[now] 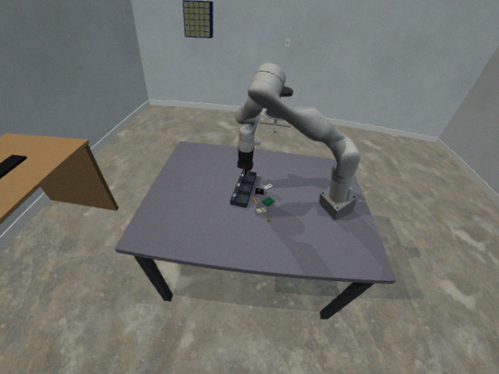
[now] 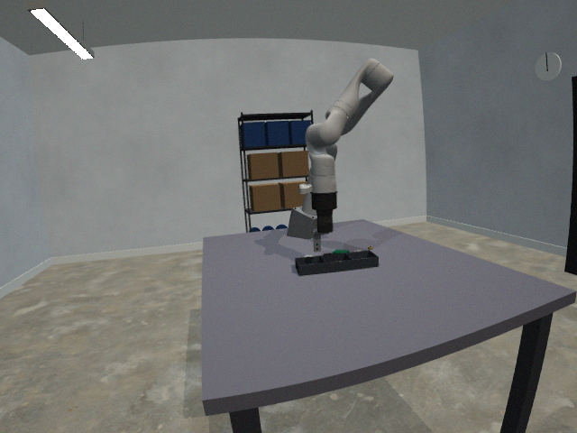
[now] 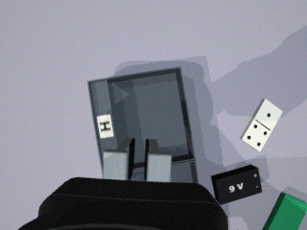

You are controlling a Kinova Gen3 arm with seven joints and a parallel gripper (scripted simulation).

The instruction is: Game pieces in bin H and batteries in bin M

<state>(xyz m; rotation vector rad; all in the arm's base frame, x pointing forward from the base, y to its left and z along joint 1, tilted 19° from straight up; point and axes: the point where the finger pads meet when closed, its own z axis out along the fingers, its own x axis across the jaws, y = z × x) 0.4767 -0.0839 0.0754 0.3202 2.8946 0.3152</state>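
Right now the dark divided bin is 6 cm to the left of my hand, 6 cm below it and 1 cm behind it. Round my hand: yellow bolt (13 cm to the left, 8 cm behind, 7 cm below); black 9-volt battery (10 cm behind, 7 cm below, 5 cm to the left); white domino (13 cm behind, 8 cm below).
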